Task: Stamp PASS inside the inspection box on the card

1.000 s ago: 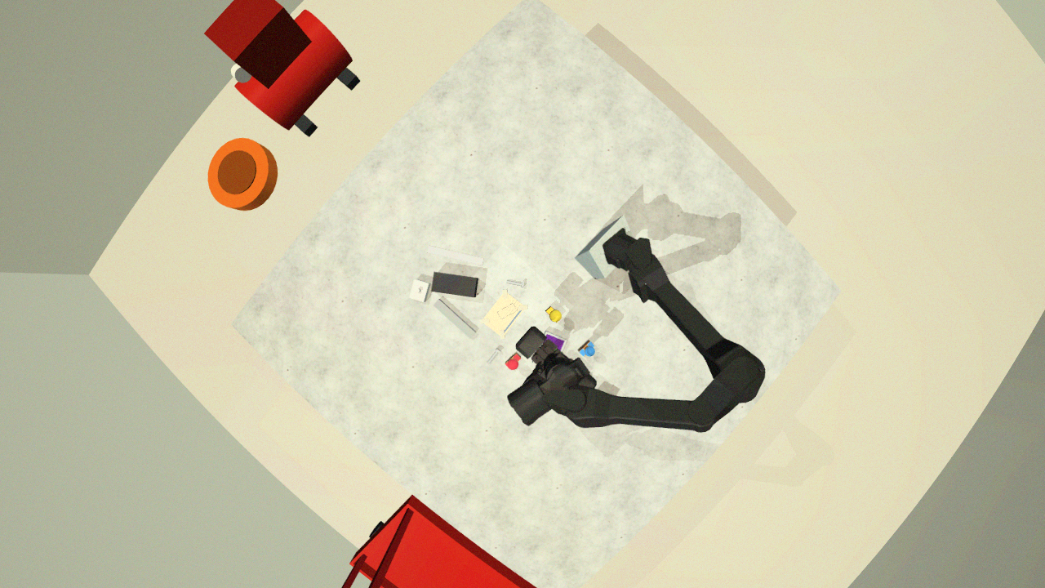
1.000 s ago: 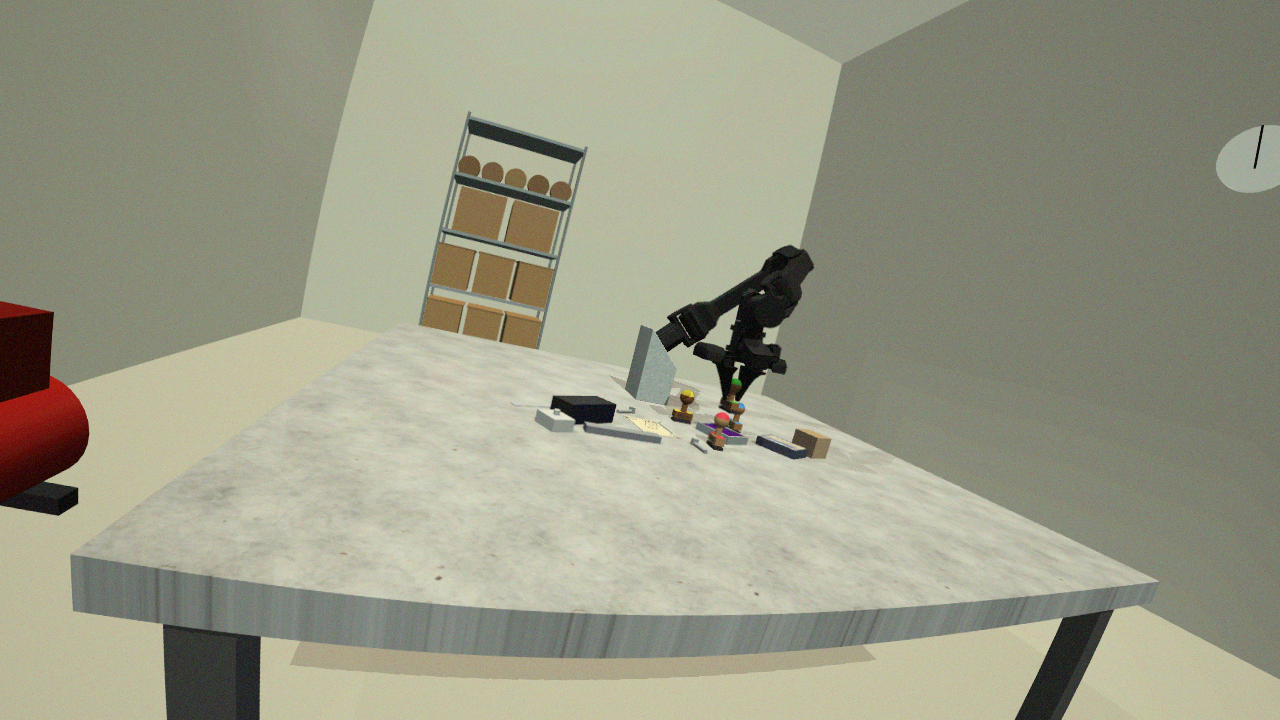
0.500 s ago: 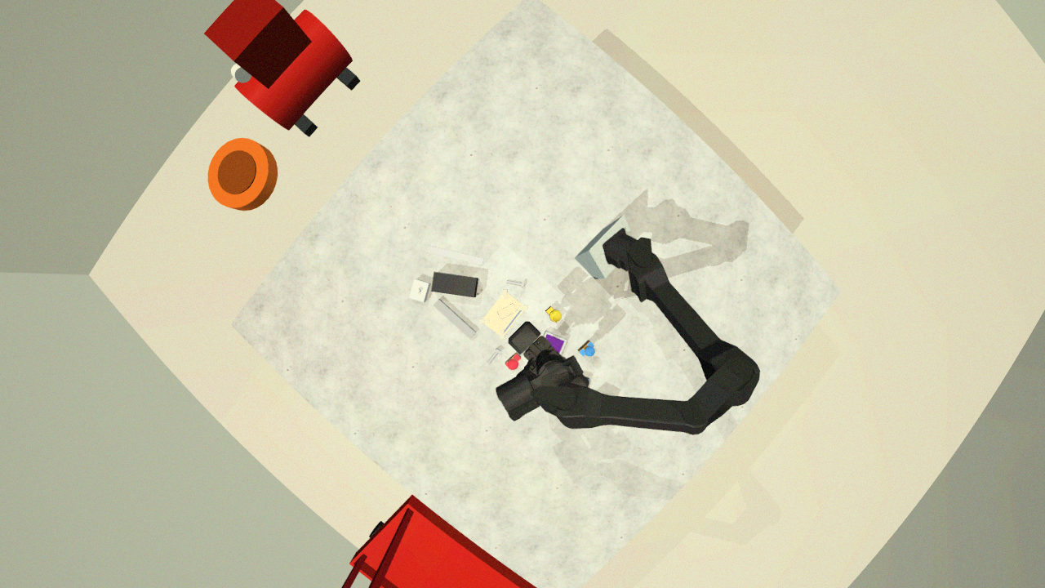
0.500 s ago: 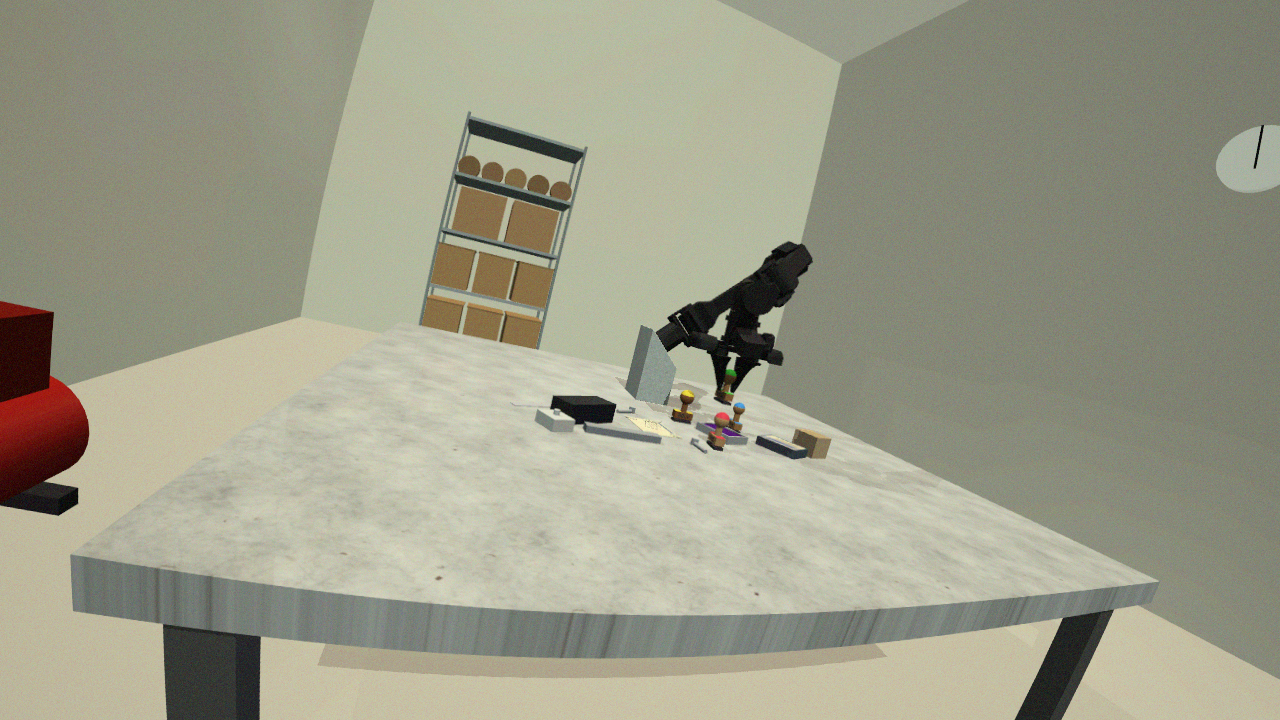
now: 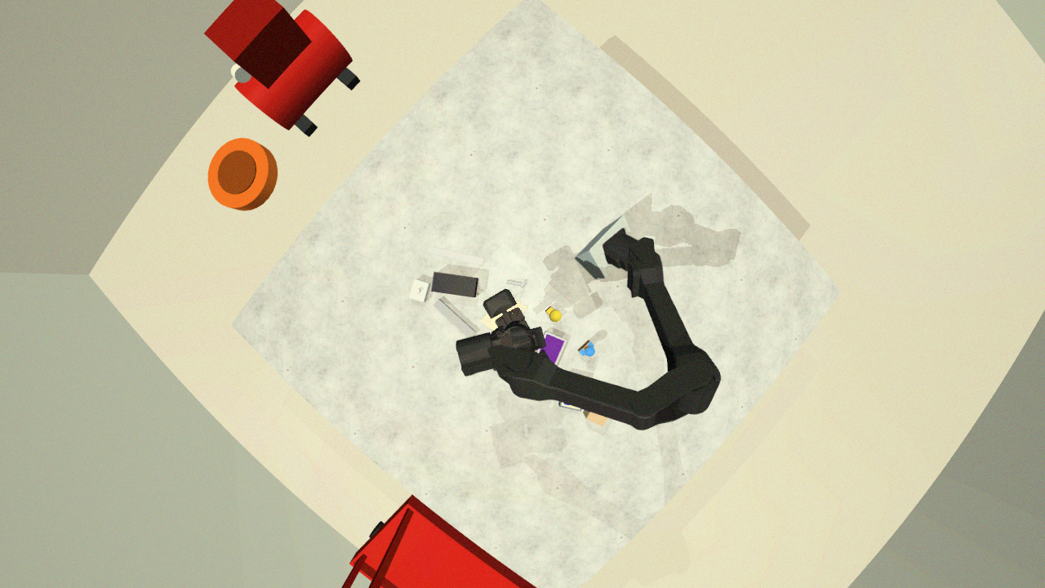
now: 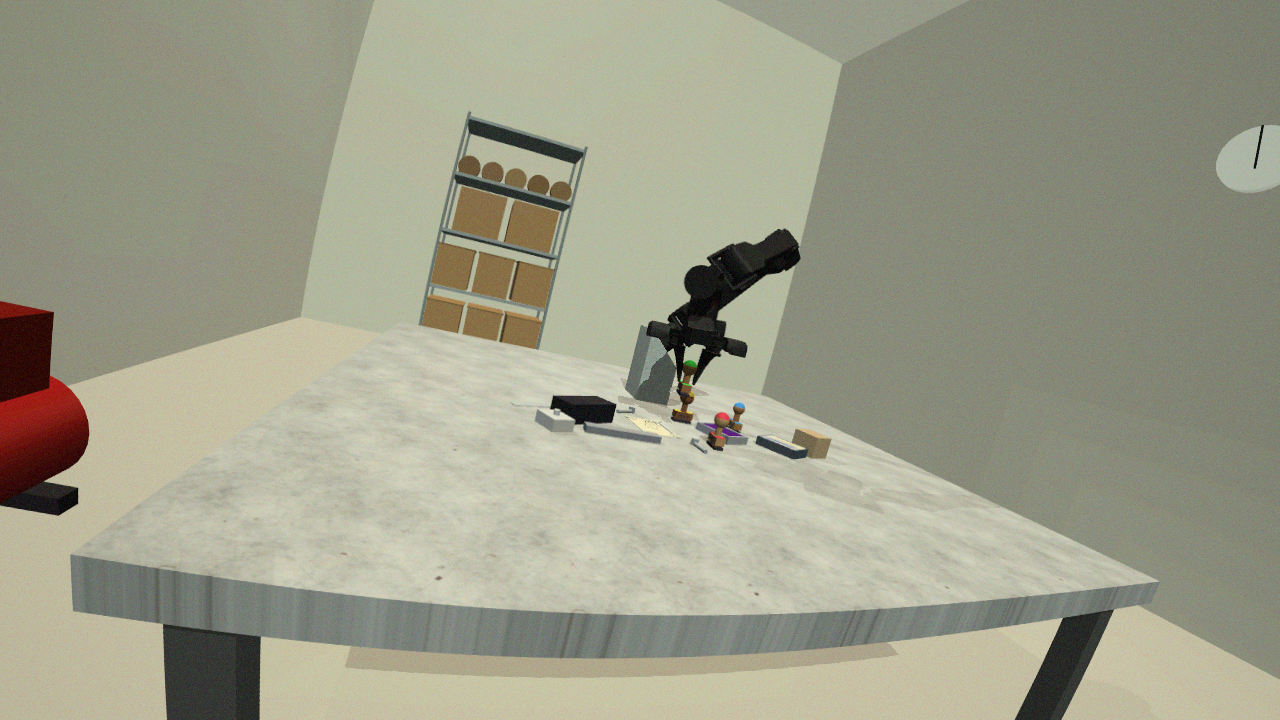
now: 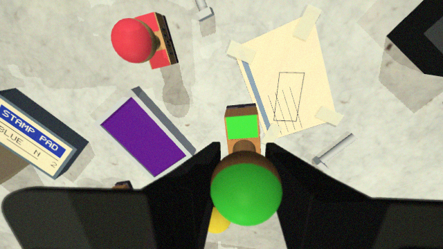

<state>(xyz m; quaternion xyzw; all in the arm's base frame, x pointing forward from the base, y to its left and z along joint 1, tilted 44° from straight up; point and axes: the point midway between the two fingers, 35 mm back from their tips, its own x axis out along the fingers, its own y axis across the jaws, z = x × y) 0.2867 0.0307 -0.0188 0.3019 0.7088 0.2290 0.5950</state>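
The cream card is 10 mm ahead of my gripper tip, 40 mm to the right of it and 100 mm below it. Also, from my gripper tip: green-knobbed stamp (right at my gripper tip); red-knobbed stamp (70 mm ahead, 60 mm to the left, 70 mm below); yellow-knobbed stamp (90 mm behind, 40 mm to the left, 70 mm below).
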